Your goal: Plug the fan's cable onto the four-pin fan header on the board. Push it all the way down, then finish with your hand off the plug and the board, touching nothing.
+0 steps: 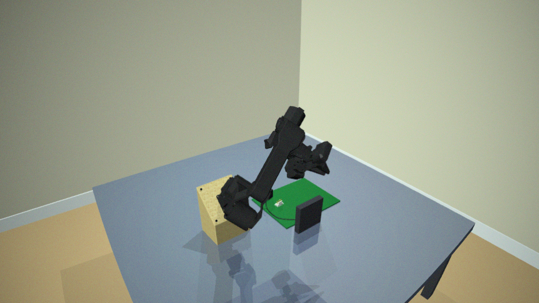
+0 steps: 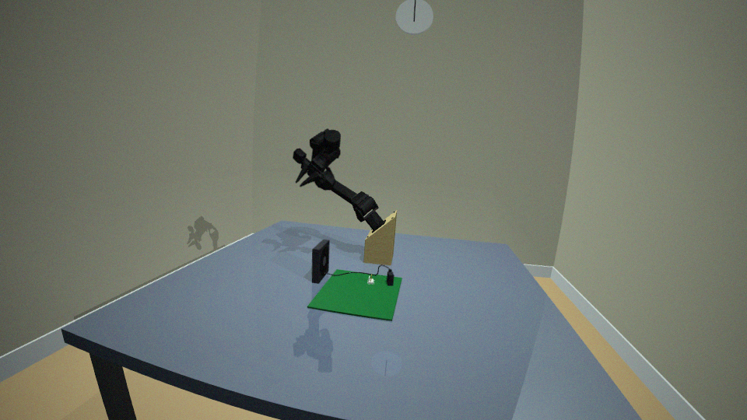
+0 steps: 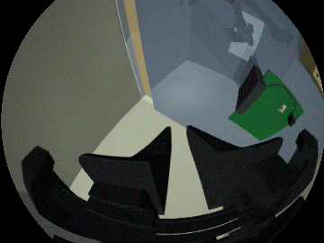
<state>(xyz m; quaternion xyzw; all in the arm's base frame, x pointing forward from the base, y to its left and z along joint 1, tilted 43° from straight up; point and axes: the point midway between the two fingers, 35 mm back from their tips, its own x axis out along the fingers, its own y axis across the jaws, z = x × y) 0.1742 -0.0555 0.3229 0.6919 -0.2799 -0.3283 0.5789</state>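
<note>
Right now my gripper tip is 360 mm to the right of the dark fan plug, 290 mm above it and 50 mm short of it. Also, from my gripper tip: black fan 250 mm below, 120 mm to the left, 50 mm ahead; green board 320 mm below, 270 mm to the left, 140 mm ahead.
</note>
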